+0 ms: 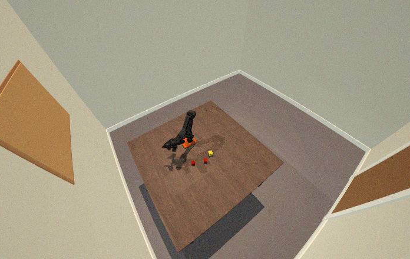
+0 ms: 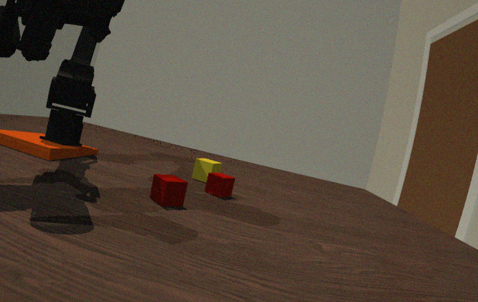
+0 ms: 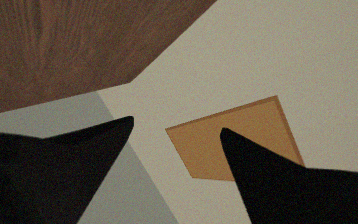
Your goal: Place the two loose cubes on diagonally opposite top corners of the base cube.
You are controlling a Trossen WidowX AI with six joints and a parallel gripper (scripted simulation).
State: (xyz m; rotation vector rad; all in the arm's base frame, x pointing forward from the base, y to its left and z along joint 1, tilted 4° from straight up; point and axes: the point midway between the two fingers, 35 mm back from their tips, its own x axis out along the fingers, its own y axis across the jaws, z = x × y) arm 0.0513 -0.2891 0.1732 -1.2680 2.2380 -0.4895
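Right now my gripper tip is 250 mm short of the yellow base cube, 410 mm to the right of it and 180 mm above it.
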